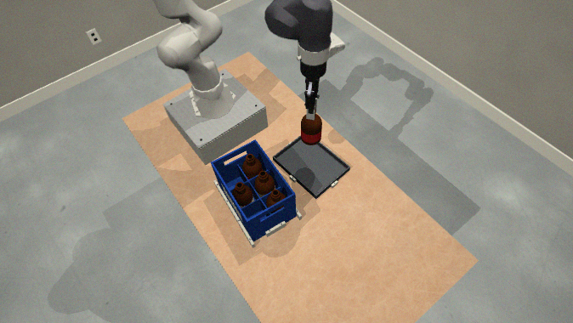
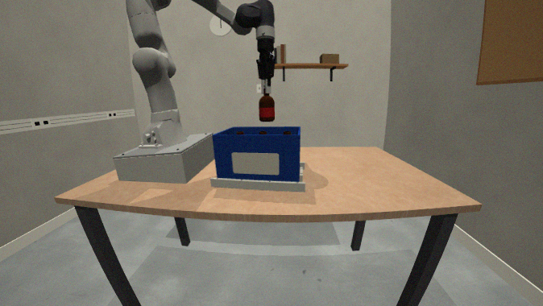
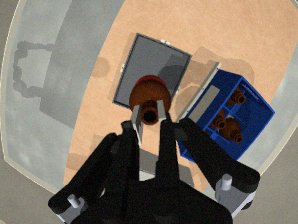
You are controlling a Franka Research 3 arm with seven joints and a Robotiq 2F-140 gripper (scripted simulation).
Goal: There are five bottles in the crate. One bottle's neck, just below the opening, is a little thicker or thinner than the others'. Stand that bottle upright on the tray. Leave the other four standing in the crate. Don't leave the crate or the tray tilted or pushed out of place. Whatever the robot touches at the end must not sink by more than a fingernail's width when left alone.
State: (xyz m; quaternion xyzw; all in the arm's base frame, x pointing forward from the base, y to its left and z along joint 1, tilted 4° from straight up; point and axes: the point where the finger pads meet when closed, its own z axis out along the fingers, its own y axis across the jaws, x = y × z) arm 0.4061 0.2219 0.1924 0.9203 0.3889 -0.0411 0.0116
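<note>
Right now my hand is 8 cm above the bottle. Also, from my hand: blue crate (26 cm to the right, 26 cm below, 3 cm ahead); then dark grey tray (33 cm below).
</note>
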